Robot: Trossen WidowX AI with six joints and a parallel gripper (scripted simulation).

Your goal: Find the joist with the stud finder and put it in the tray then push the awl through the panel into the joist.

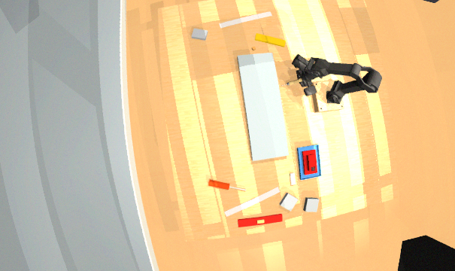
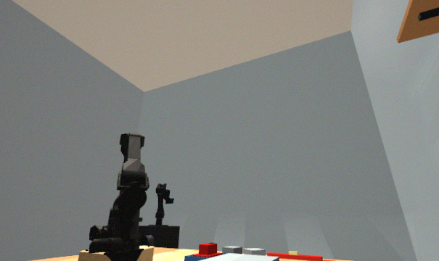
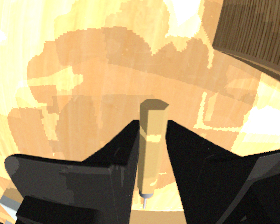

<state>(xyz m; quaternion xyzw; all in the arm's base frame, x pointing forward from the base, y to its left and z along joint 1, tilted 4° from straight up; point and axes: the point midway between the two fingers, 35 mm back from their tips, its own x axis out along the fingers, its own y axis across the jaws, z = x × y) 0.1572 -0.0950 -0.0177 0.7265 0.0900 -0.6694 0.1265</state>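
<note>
Now: gripper tip 50 mm short of the thin awl and 20 mm to the right of it. Also, from my gripper tip: blue tray (420 mm to the left, 40 mm behind, 10 mm above); red stud finder (430 mm to the left, 50 mm above, 40 mm behind); yellow bar (220 mm to the right, 140 mm ahead, 10 mm above).
</note>
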